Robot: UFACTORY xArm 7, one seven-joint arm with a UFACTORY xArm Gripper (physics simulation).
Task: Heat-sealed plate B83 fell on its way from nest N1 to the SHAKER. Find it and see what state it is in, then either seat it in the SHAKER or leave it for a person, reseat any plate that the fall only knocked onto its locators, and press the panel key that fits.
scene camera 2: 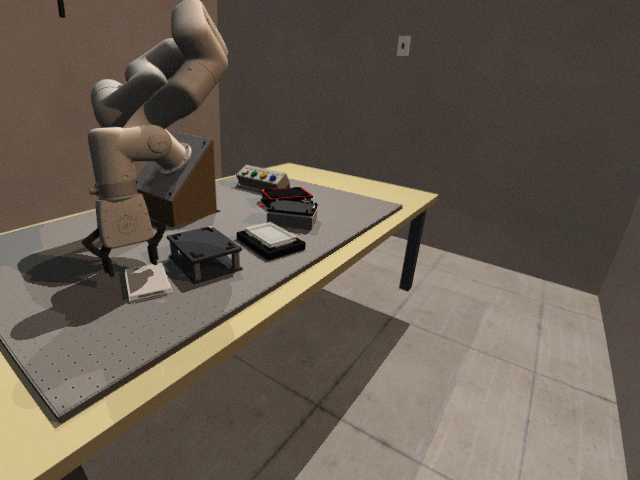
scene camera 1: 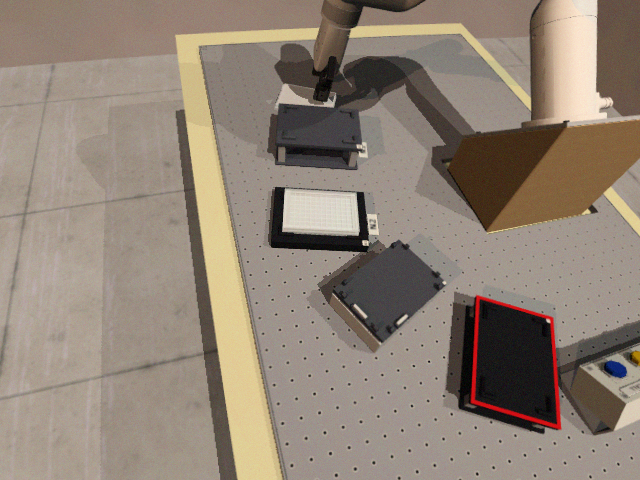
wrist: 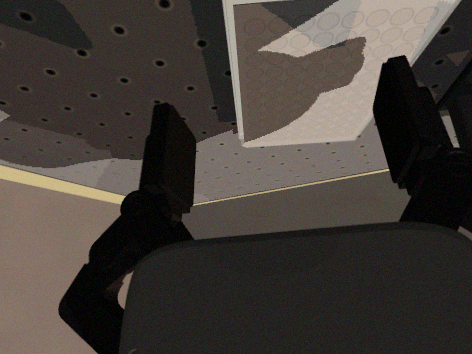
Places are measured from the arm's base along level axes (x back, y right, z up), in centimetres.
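Pixels of known places: gripper, fingertip midpoint: (scene camera 2: 133,269) (scene camera 1: 318,87) (wrist: 274,103); arm's base at its link origin: (scene camera 2: 175,159) (scene camera 1: 562,123).
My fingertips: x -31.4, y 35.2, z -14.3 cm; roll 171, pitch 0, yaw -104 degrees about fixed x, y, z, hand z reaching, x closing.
For each thing: its top centre in the pictures, then the offset to it from my fingertips. "spot": a spot on its surface instead.
- pale plate at its top centre: (wrist: 314,96) (scene camera 2: 147,278) (scene camera 1: 306,98) dx -3.1, dy -1.2, dz -1.6 cm
- white plate at its top centre: (scene camera 1: 321,208) (scene camera 2: 270,231) dx -9.7, dy -34.5, dz +0.6 cm
- black nest marked N2 at its top centre: (scene camera 1: 320,212) (scene camera 2: 270,235) dx -9.7, dy -34.5, dz -0.4 cm
- grey block with corner posts, surface spot: (scene camera 1: 390,291) (scene camera 2: 296,205) spot: dx -4.8, dy -52.6, dz +2.4 cm
- key panel at its top centre: (scene camera 2: 262,169) dx +28.7, dy -74.0, dz +5.3 cm
A pale plate (scene camera 1: 297,95) (scene camera 2: 149,281) (wrist: 310,80) lies on the perforated table top beside the raised dark stand (scene camera 1: 317,126) (scene camera 2: 204,242). Faint round wells show across its face in the wrist view, partly under shadow. Its lettering cannot be read. My gripper (scene camera 1: 321,96) (scene camera 2: 130,266) (wrist: 274,103) is open and empty, its fingers wide apart above and beside the plate. A white plate (scene camera 1: 320,211) (scene camera 2: 269,234) rests in the black nest marked N2 (scene camera 1: 317,242) (scene camera 2: 273,252); whether it sits fully down is unclear. A grey block with corner posts (scene camera 1: 390,291) (scene camera 2: 292,208), possibly the SHAKER, bears no plate.
A red-rimmed black stand (scene camera 1: 514,361) (scene camera 2: 286,194) is beyond the grey block. The key panel (scene camera 1: 602,395) (scene camera 2: 261,178) has coloured keys, including blue (scene camera 1: 615,368) (scene camera 2: 272,177) and yellow (scene camera 1: 636,357) (scene camera 2: 263,175). The arm's brown wedge base (scene camera 1: 522,178) (scene camera 2: 193,193) stands across from the nests.
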